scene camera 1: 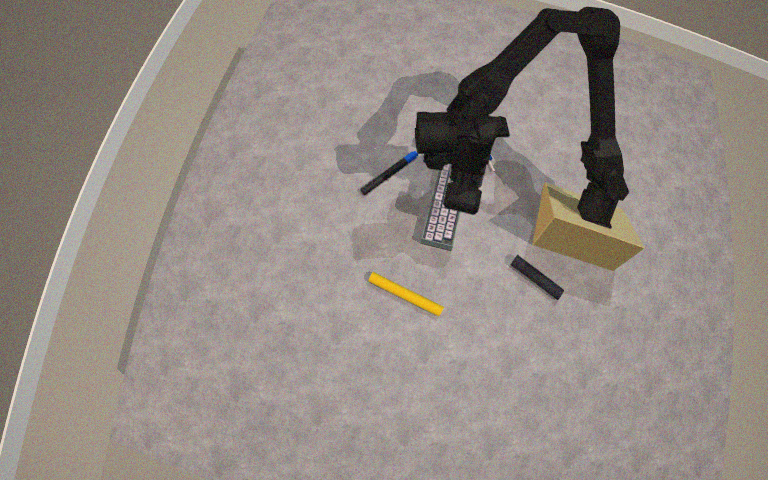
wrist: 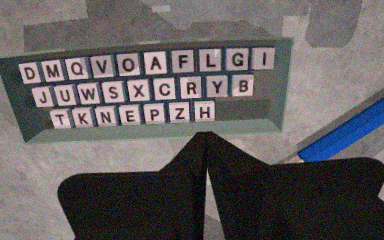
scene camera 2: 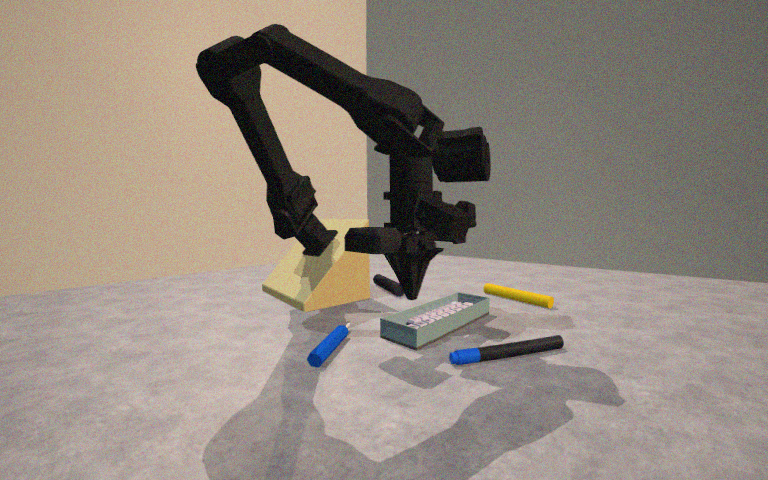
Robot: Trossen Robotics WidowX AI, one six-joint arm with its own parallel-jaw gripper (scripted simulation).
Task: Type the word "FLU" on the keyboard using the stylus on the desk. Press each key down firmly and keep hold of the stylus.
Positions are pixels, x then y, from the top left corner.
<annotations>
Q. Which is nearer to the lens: the blue-capped pen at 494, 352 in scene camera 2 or the yellow stick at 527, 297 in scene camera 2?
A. The blue-capped pen.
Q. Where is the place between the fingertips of the gripper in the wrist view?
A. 204, 139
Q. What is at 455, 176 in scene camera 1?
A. The gripper.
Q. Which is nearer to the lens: the blue stylus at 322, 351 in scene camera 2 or the yellow stick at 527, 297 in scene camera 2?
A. The blue stylus.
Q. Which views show the gripper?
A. Scene camera 1, the wrist view and scene camera 2: all of them.
</annotations>
